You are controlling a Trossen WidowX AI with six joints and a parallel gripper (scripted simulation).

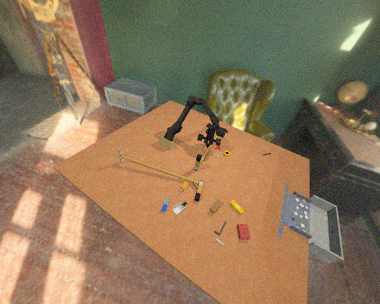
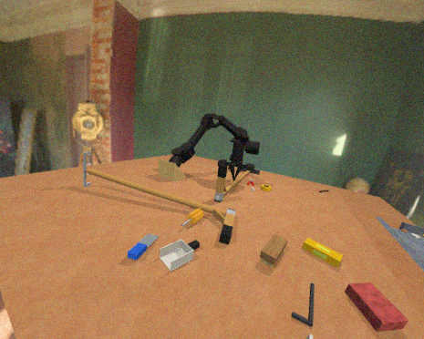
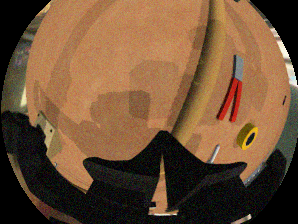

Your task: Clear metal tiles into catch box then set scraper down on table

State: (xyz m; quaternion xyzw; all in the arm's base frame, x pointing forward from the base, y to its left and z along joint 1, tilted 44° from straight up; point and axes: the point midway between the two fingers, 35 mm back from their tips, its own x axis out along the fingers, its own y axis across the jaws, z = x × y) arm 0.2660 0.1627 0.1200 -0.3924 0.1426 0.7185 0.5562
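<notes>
My gripper tip is 1 cm short of the long scraper, 3 cm to the right of it and 5 cm below it. Also, from my gripper tip: wooden block: 33 cm ahead, 40 cm to the right; yellow level: 43 cm ahead, 33 cm to the right; yellow tape roll: 16 cm ahead, 6 cm to the left, 1 cm below.
</notes>
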